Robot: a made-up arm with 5 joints.
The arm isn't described. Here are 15 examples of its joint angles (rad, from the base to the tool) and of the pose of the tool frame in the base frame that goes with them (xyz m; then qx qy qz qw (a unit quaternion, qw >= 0)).
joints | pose
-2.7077 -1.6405 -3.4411 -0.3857 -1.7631 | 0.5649 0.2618 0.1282 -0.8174 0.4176 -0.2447 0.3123
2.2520 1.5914 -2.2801 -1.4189 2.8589 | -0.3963 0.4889 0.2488 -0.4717 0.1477 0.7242 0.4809
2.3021 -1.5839 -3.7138 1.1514 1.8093 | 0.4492 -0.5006 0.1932 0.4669 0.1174 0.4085 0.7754
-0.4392 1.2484 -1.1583 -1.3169 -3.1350 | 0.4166 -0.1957 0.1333 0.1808 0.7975 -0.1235 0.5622
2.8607 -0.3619 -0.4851 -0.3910 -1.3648 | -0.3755 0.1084 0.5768 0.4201 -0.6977 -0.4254 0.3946
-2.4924 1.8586 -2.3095 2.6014 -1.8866 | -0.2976 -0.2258 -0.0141 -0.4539 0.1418 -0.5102 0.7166
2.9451 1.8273 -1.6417 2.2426 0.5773 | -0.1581 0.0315 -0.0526 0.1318 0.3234 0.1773 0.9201
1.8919 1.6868 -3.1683 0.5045 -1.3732 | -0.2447 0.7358 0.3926 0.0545 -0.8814 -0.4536 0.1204
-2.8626 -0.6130 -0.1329 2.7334 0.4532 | -0.0616 -0.0177 0.4523 0.0475 0.5435 0.3000 0.7825
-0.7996 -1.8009 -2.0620 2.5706 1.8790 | -0.3373 0.3471 0.6748 -0.1832 0.7771 -0.5165 0.3094
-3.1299 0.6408 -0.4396 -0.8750 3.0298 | -0.3464 -0.0040 0.2237 -0.9420 -0.0582 0.3301 0.0165
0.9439 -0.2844 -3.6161 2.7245 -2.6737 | -0.1289 -0.1779 0.9585 -0.1962 0.8086 0.3598 0.4221
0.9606 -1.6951 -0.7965 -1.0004 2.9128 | -0.1415 -0.2023 0.8450 0.0977 -0.1444 0.3523 0.9195
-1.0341 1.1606 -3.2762 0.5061 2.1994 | 0.3332 -0.5600 0.8270 0.0318 0.6926 -0.6018 0.3965
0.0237 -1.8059 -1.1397 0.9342 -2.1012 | -0.2511 -0.0060 0.8906 0.2606 0.4678 0.4284 0.7278
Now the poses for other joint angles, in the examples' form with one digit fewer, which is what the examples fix.
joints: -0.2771 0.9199 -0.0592 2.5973 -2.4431
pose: 0.002 0.000 0.373 0.074 0.139 0.207 0.966
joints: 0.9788 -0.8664 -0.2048 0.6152 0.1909
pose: 0.157 0.234 0.498 -0.900 -0.374 -0.188 0.125
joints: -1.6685 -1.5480 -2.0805 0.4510 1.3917
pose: 0.060 0.609 0.861 -0.001 0.018 0.990 0.138
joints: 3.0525 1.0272 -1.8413 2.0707 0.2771
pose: -0.528 0.047 0.235 0.147 0.796 0.055 0.585
